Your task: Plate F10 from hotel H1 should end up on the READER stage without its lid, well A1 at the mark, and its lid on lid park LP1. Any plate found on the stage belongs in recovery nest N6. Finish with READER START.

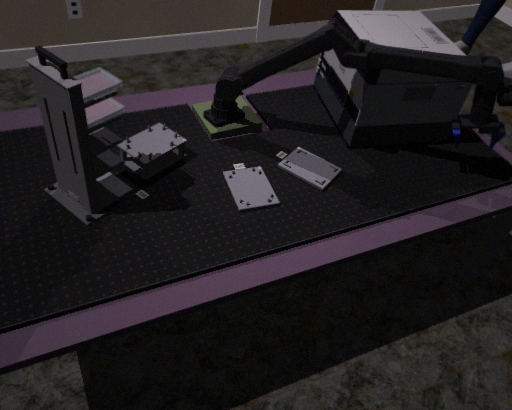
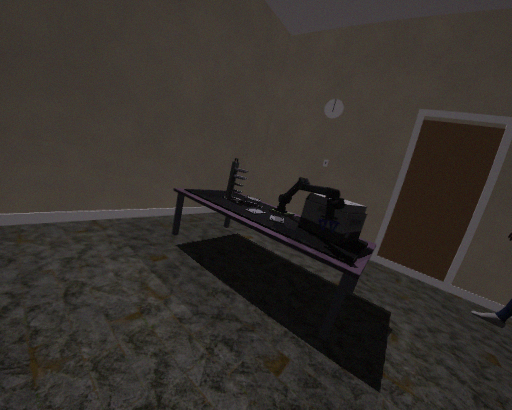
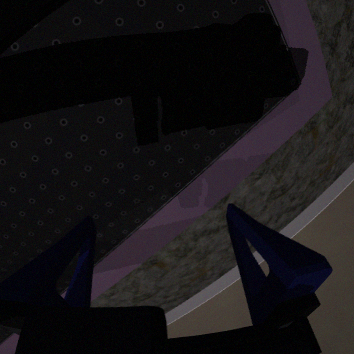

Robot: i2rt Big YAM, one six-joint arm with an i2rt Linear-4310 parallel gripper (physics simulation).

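Pixels of known places: gripper, fingertip midpoint: [image 1: 473, 147] [image 2: 326, 231] [image 3: 159, 216]; arm's base at its link origin: [image 1: 224, 116] [image 2: 280, 211].
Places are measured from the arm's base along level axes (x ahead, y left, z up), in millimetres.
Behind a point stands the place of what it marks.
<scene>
My gripper [image 1: 475, 140] @(z 92, x 597, y 523 mm) [image 2: 328, 225] @(z 92, x 597, y 523 mm) [image 3: 159, 216] @(z 92, x 597, y 523 mm) is open and empty, in front of the large grey box-shaped instrument [image 1: 415, 105] @(z 149, x 398, y 451 mm) [image 2: 310, 207] @(z 176, x 352, y 337 mm) and above the table's right part. A tall grey hotel tower [image 1: 60, 125] @(z 241, x 153, y -565 mm) [image 2: 231, 182] @(z 161, x 193, y -523 mm) stands at the left. Two pink-filled plates, an upper plate [image 1: 100, 85] @(z 313, x 143, y -457 mm) and a lower plate [image 1: 104, 111] @(z 242, x 143, y -456 mm), show partly behind it. A raised platform with pins [image 1: 152, 142] @(z 49, x 76, y -303 mm) stands beside the tower. Two flat light holders, one with pegs [image 1: 251, 188] @(z -2, x 337, y -124 mm) and one with corner rails [image 1: 310, 167] @(z 0, x 349, y 91 mm), lie mid-table. Labels are unreadable; I cannot tell which is LP1, N6 or the stage.
The arm's base stands on a green block [image 1: 200, 120] @(z -16, x -35, y -71 mm) at the back. The arm reaches right across the front of the instrument. The dark perforated table top has a purple border [image 1: 280, 255] @(z -24, x 566, y -190 mm) [image 3: 280, 120] @(z -24, x 751, y 666 mm). A person's leg [image 1: 482, 22] shows behind the instrument.
</scene>
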